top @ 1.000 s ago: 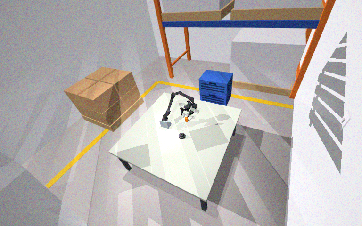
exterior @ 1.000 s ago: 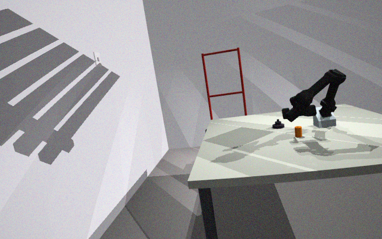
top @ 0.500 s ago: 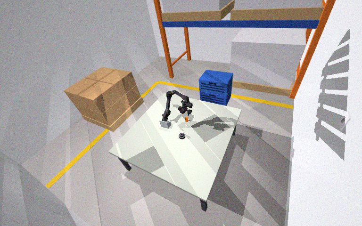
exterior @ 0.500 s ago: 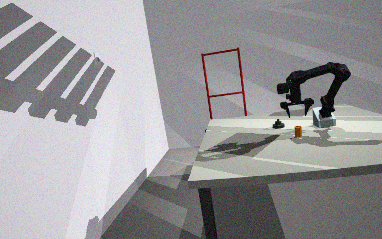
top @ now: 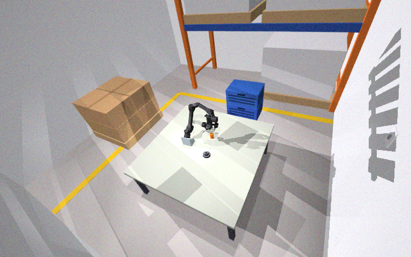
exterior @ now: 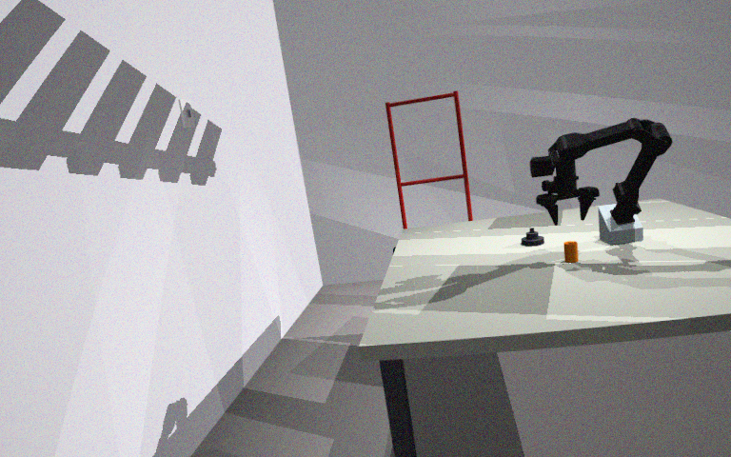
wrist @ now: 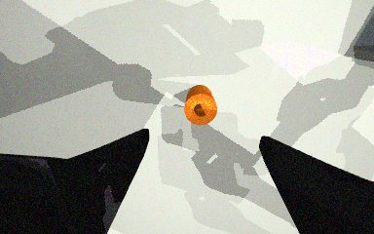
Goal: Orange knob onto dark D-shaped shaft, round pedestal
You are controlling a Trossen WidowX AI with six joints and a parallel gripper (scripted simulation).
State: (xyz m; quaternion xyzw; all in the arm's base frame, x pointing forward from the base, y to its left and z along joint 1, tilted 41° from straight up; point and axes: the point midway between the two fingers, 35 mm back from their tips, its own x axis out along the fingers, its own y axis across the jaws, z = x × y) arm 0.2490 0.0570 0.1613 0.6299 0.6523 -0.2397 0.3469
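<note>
The orange knob is 10 cm below my gripper tip. Also, from my gripper tip: round pedestal (27 cm to the right, 9 cm below, 4 cm ahead).
</note>
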